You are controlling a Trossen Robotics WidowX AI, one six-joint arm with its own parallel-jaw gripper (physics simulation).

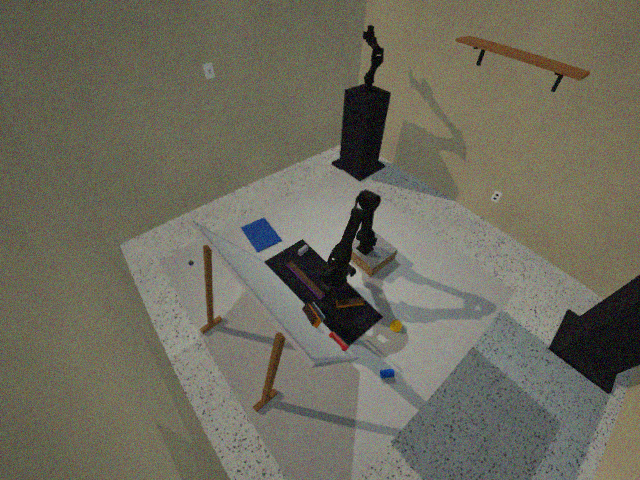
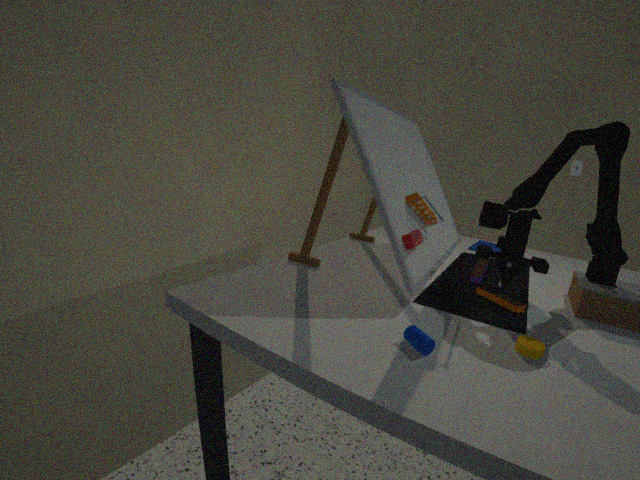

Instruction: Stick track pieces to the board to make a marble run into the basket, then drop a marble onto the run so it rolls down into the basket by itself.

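Pixels of known places: gripper, between the fingertips: (image 1: 336, 289) (image 2: 503, 288); arm's base, origin of its link: (image 1: 364, 248) (image 2: 600, 281).
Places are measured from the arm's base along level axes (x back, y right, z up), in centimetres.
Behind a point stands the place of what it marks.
Observation:
The white board (image 1: 248, 276) {x -61.0, y 1.4, z 33.6 cm} (image 2: 387, 149) {x -57.1, y -18.9, z 26.5 cm} leans on wooden legs. An orange piece (image 1: 312, 314) {x -47.9, y -14.9, z 14.1 cm} (image 2: 421, 208) {x -47.2, y -16.6, z 12.8 cm} is on its face, with a red piece (image 1: 338, 341) {x -45.3, y -26.8, z 6.2 cm} (image 2: 412, 239) {x -44.5, y -30.8, z 7.7 cm} lower towards its near edge. On the black mat (image 1: 356, 328) {x -31.1, y -24.8, z -7.0 cm} (image 2: 444, 299) {x -36.8, y -22.1, z -7.0 cm} lie an orange track piece (image 1: 349, 303) {x -25.5, y -14.7, z -5.3 cm} (image 2: 500, 299) {x -24.3, y -16.3, z -5.6 cm}, a long purple-brown piece (image 1: 305, 279) {x -32.1, y 8.3, z -5.2 cm} (image 2: 478, 269) {x -32.0, y 4.4, z -5.2 cm} and a small whitish piece (image 1: 302, 249) {x -22.6, y 21.9, z -2.6 cm}. My gripper (image 1: 336, 282) {x -24.0, y -4.9, z -6.4 cm} (image 2: 504, 283) {x -24.0, y -4.9, z -6.4 cm} points down low over the mat, shut and empty, beside the orange track piece. Its fingertips blur into the mat. I cannot make out the basket clearly.
A blue cylinder (image 1: 386, 373) {x -37.1, y -46.3, z -4.4 cm} (image 2: 419, 340) {x -35.9, y -48.3, z -4.9 cm} and a yellow round piece (image 1: 395, 326) {x -18.5, y -36.0, z -5.4 cm} (image 2: 530, 347) {x -17.9, y -38.0, z -5.4 cm} lie on the table near the mat. A blue square (image 1: 261, 234) {x -31.0, y 47.7, z -6.5 cm} lies beyond the mat. A small dark ball (image 1: 191, 262) {x -69.5, y 55.8, z -6.9 cm} shows behind the board. The arm's base stands right of the mat.

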